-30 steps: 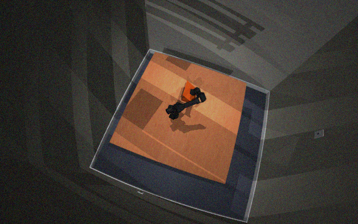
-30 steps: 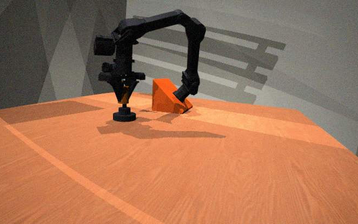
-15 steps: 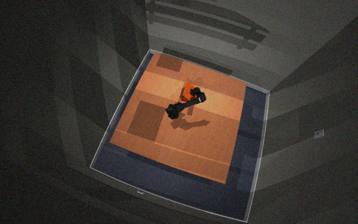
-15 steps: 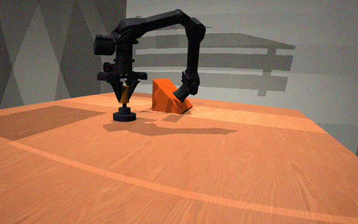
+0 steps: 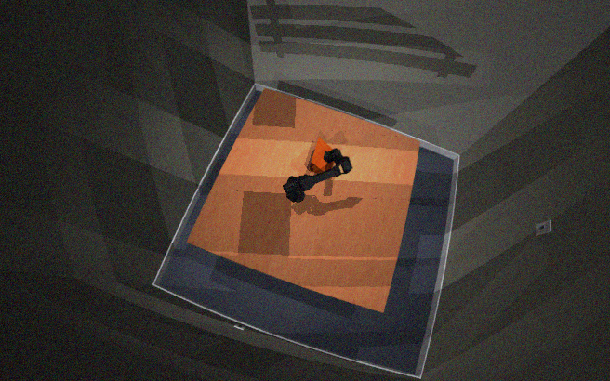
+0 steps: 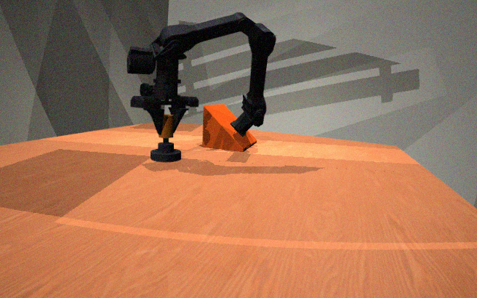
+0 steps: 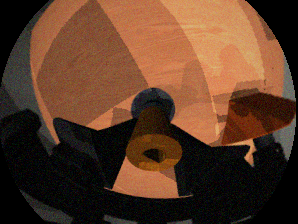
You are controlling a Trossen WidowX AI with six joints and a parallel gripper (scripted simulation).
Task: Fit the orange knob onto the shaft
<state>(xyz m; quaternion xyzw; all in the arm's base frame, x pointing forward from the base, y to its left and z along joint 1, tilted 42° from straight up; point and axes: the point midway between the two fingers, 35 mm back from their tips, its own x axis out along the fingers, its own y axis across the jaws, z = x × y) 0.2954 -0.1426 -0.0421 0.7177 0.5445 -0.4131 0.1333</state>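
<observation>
The orange knob lies 20 mm above my gripper tip. The rest, counted from my gripper tip: dark round pedestal: 40 mm below.
</observation>
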